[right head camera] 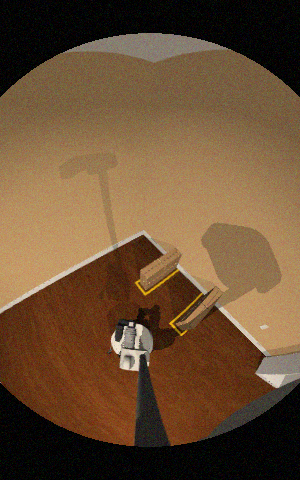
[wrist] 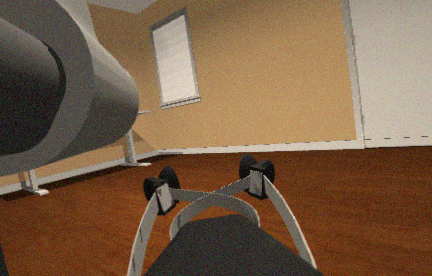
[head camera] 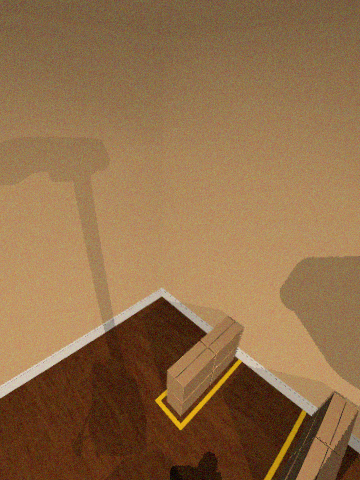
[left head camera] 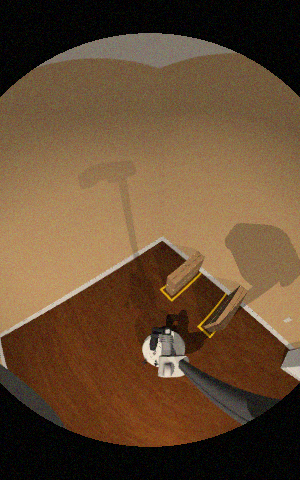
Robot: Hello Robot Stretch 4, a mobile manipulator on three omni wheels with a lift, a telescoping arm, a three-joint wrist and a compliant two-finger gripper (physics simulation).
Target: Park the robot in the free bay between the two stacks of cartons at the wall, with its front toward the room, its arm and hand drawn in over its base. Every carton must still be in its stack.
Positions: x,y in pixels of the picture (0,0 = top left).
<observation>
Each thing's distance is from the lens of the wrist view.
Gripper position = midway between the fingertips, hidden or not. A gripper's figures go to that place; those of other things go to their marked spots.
gripper (wrist: 209,175): 26 cm
window (wrist: 171,41): 419 cm
white door (wrist: 382,49): 274 cm
The marked spots on the white door and the window are 280 cm apart.
</observation>
